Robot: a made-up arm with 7 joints. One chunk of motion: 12 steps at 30 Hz.
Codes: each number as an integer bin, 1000 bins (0 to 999) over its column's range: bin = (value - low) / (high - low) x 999, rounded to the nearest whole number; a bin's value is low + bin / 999 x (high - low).
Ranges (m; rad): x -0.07..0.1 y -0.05..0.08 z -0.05..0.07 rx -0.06..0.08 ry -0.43..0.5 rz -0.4..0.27
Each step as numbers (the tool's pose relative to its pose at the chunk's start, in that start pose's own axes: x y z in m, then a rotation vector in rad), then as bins.
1 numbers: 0.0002 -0.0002 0.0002 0.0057 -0.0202 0.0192
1 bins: 413 383 418 469 440 625
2 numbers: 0.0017 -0.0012 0.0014 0.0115 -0.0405 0.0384
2 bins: 421 375 428 510 418 654
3 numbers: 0.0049 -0.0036 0.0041 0.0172 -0.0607 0.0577
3 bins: 440 357 450 551 397 682
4 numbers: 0.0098 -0.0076 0.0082 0.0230 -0.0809 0.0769
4 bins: 469 326 485 592 375 711
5 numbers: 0.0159 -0.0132 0.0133 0.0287 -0.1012 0.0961
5 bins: 505 283 527 633 353 740
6 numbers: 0.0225 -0.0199 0.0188 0.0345 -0.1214 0.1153
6 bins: 544 231 573 674 331 768
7 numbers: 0.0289 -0.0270 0.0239 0.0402 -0.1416 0.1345
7 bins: 581 177 615 715 310 797
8 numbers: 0.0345 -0.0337 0.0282 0.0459 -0.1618 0.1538
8 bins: 614 125 651 756 288 826
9 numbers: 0.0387 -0.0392 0.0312 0.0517 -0.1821 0.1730
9 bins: 639 83 676 797 266 854
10 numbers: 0.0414 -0.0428 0.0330 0.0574 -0.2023 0.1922
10 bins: 655 55 691 838 245 883
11 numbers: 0.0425 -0.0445 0.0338 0.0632 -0.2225 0.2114
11 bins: 661 42 698 879 223 912
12 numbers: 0.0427 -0.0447 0.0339 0.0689 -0.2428 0.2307
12 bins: 662 41 698 920 201 940
